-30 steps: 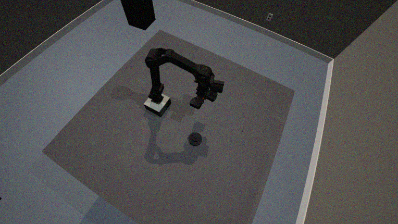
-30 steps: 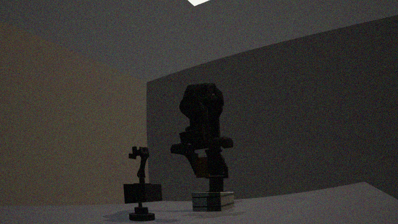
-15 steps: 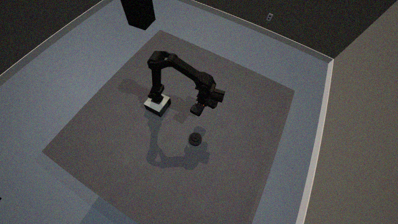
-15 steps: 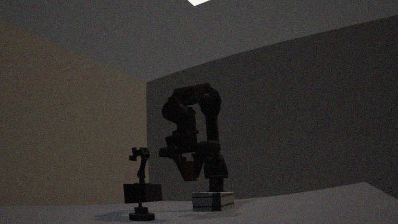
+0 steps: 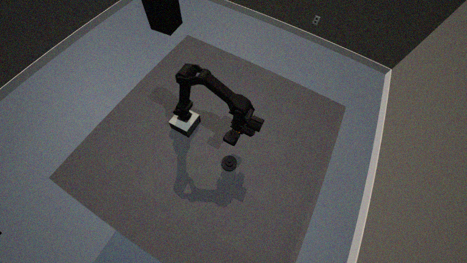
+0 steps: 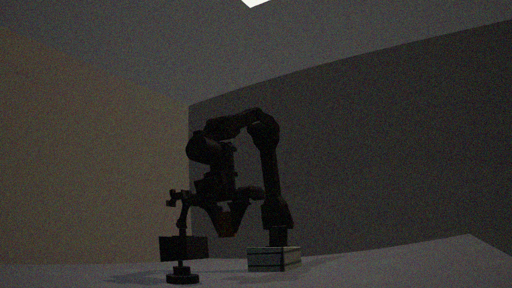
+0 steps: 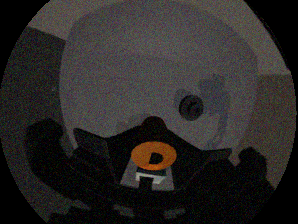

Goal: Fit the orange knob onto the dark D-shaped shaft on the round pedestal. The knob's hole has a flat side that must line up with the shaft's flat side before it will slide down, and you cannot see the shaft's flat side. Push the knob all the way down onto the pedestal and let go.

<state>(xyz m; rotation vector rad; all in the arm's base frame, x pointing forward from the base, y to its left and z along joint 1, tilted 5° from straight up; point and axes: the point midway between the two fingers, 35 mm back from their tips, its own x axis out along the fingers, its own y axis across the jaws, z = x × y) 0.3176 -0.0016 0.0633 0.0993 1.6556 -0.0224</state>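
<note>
Now: the round pedestal 13 cm to the right of my gripper tip, 10 cm below it and 2 cm ahead of it. The rest, counted from my gripper tip: orange knob (2 cm above).
</note>
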